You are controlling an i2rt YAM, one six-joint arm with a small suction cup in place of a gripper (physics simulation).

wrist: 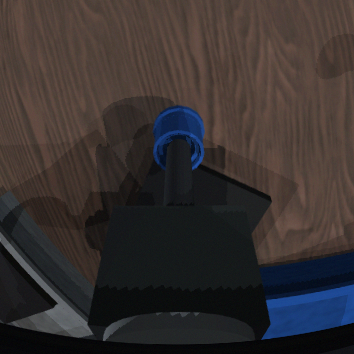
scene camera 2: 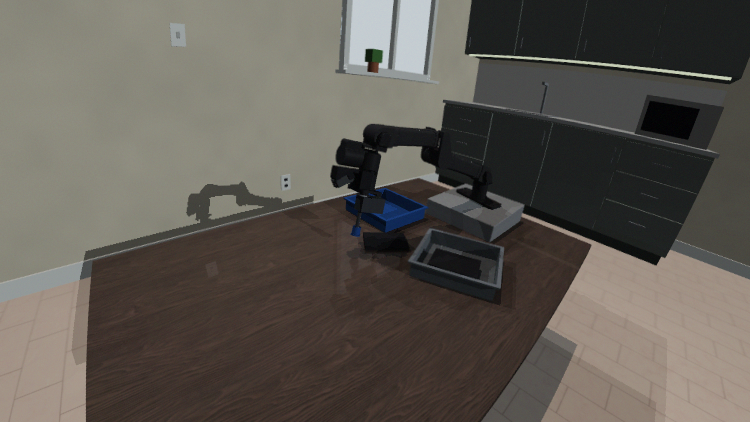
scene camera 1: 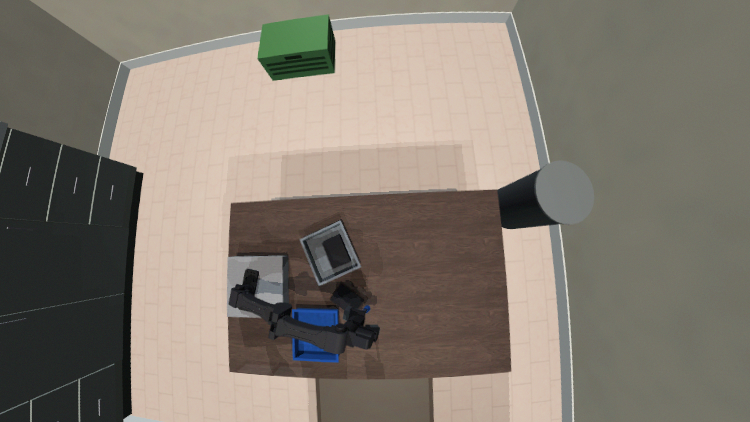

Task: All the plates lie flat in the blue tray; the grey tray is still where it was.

Observation:
My suction cup [scene camera 2: 365, 203] holds nothing. The cup is 29 cm from the middle of a blue tray [scene camera 2: 399, 210], level with it. Also in view: a grey tray [scene camera 2: 489, 277].
The blue tray shows as well in the wrist view [wrist: 301, 297] and in scene camera 1 [scene camera 1: 302, 351]. The grey tray shows as well in the wrist view [wrist: 40, 258] and in scene camera 1 [scene camera 1: 312, 244]. My suction cup shows as well in the wrist view [wrist: 174, 119].

